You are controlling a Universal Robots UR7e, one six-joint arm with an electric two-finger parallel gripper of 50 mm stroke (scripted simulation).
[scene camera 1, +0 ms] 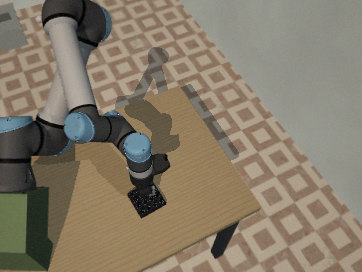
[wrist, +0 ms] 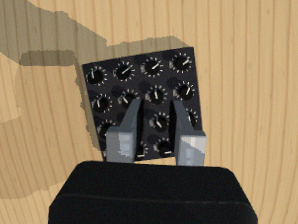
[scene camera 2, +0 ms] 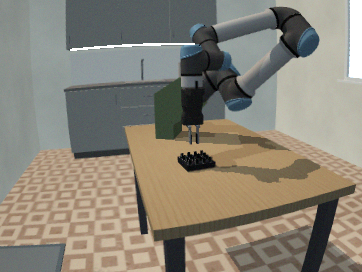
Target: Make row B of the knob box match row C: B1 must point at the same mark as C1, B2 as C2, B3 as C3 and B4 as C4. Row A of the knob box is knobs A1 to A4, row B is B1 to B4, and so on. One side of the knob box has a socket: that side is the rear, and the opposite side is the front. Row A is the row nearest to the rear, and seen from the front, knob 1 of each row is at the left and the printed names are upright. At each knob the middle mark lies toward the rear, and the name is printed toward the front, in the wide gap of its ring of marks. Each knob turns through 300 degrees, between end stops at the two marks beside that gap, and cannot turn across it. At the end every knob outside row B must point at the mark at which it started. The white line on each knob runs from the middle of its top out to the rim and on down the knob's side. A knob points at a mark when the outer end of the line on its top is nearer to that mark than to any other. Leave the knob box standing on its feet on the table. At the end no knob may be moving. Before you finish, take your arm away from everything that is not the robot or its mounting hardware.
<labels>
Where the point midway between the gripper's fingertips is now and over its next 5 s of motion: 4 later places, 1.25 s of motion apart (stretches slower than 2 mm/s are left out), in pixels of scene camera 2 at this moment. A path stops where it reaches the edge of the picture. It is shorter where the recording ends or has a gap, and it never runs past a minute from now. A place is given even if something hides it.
My gripper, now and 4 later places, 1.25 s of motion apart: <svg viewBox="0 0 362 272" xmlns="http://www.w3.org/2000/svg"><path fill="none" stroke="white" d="M193 143L193 149L193 155L193 157L193 148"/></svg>
</labels>
